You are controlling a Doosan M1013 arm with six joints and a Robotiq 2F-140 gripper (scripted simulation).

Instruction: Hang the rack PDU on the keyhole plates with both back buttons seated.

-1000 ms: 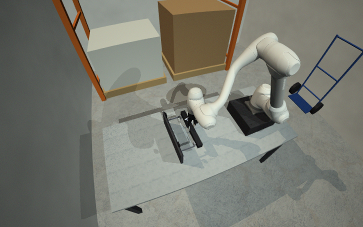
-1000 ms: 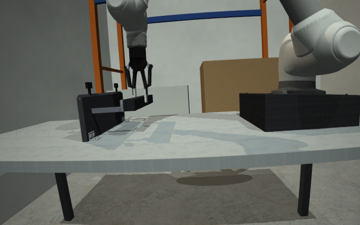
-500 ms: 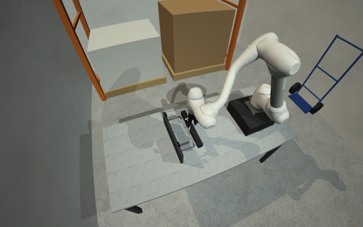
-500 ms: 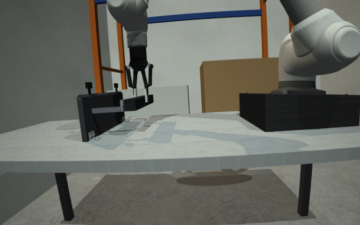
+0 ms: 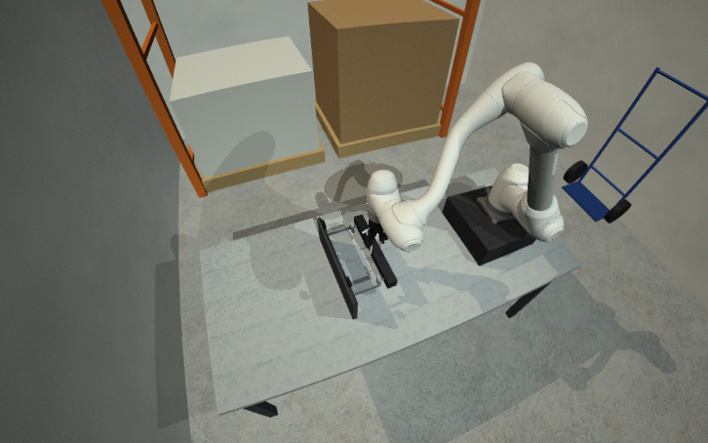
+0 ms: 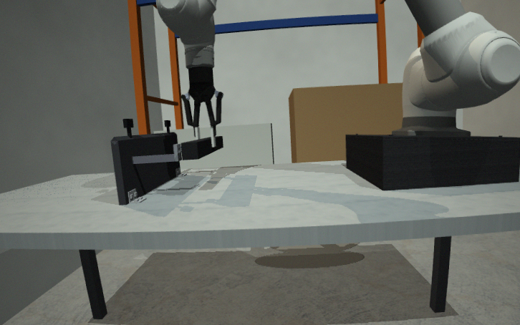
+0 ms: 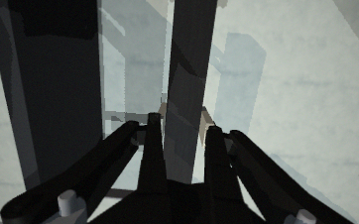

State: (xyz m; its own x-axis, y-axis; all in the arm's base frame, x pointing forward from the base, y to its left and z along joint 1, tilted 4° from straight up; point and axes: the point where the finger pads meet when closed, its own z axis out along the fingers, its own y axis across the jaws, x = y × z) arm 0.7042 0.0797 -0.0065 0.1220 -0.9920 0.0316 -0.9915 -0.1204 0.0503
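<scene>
Right now my hand is 3 cm above the rack PDU and 2 cm short of it. Round my hand: mounting board (18 cm ahead, 7 cm below, 2 cm to the left).
</scene>
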